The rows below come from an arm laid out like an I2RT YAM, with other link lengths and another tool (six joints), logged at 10 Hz.
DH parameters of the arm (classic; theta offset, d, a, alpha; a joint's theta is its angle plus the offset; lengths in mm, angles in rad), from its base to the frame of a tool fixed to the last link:
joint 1: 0 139.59 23.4 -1.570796
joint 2: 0 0 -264 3.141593
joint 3: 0.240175 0 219.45 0
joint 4: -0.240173 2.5 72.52 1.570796
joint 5: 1.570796 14.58 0 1.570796
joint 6: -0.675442 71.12 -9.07 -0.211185
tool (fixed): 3.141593 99.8 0 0
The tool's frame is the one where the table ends.
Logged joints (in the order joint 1, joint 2, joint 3, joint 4, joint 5, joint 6), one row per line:
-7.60 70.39 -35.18 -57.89 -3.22 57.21
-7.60 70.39 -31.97 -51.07 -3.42 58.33
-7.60 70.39 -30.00 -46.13 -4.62 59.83
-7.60 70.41 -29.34 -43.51 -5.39 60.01
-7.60 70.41 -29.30 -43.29 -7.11 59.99
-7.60 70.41 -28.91 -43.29 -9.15 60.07
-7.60 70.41 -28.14 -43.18 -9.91 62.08
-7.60 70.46 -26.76 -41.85 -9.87 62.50
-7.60 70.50 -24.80 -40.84 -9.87 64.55
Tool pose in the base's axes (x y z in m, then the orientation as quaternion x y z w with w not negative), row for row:
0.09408 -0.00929 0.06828 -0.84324 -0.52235 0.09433 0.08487
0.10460 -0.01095 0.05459 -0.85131 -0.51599 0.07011 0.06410
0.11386 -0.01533 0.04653 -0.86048 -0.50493 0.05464 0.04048
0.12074 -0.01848 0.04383 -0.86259 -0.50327 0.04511 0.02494
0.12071 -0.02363 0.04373 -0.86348 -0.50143 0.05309 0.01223
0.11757 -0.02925 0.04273 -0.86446 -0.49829 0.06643 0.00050
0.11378 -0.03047 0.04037 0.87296 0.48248 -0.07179 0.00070
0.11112 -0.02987 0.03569 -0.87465 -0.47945 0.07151 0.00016
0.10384 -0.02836 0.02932 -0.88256 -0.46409 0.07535 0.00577
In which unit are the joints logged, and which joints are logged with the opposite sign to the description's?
The joints are logged in degrees. Opposite sign: joint 3, joint 5.
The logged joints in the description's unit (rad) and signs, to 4 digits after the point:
-0.1326 1.2285 0.6140 -1.0104 0.0562 0.9985
-0.1326 1.2285 0.5580 -0.8913 0.0597 1.0181
-0.1326 1.2285 0.5236 -0.8051 0.0806 1.0442
-0.1326 1.2289 0.5121 -0.7594 0.0941 1.0474
-0.1326 1.2289 0.5114 -0.7556 0.1241 1.0470
-0.1326 1.2289 0.5046 -0.7556 0.1597 1.0484
-0.1326 1.2289 0.4911 -0.7536 0.1730 1.0835
-0.1326 1.2298 0.4671 -0.7304 0.1723 1.0908
-0.1326 1.2305 0.4328 -0.7128 0.1723 1.1266

